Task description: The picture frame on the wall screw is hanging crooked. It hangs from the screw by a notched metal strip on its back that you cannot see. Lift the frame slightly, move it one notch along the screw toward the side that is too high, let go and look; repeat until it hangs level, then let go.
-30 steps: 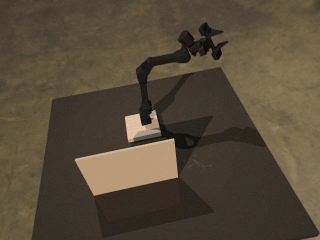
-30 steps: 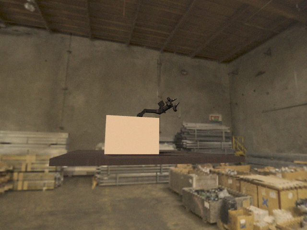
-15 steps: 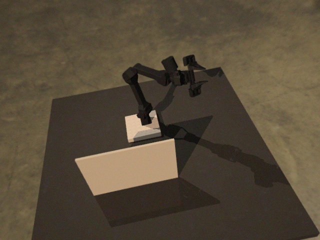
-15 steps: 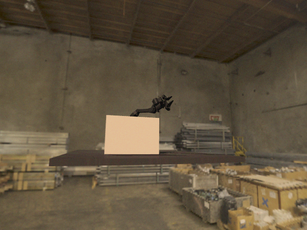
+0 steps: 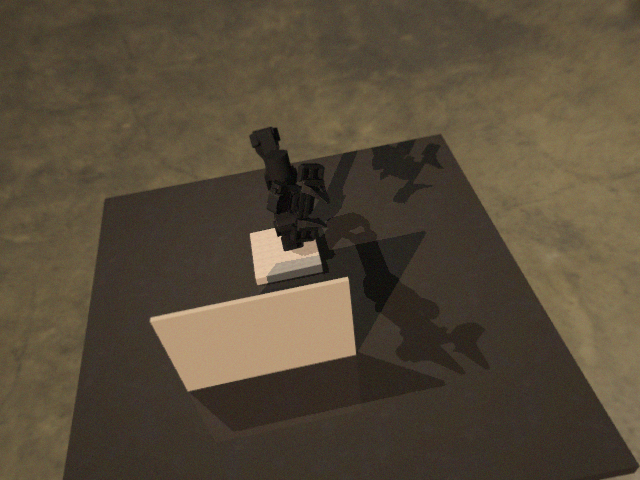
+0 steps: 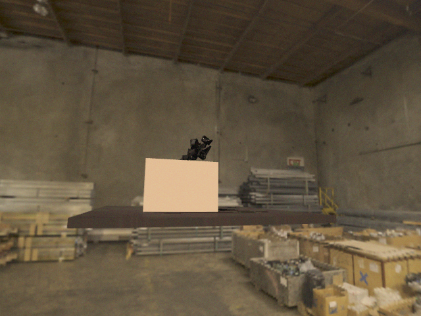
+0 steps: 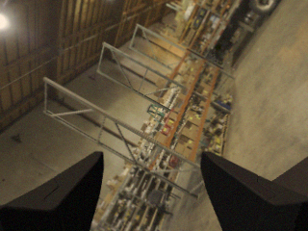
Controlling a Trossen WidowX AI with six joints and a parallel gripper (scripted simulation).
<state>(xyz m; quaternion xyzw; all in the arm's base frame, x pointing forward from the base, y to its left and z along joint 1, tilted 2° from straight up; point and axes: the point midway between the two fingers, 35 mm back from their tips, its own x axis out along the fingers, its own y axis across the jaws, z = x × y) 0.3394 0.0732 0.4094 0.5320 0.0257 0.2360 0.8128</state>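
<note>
Right now the yellow picture frame is 50 mm ahead of my gripper tip, 220 mm to the right of it and 290 mm below it. Round my gripper tip: wall panel: 60 mm ahead, 210 mm to the right, 300 mm below.
</note>
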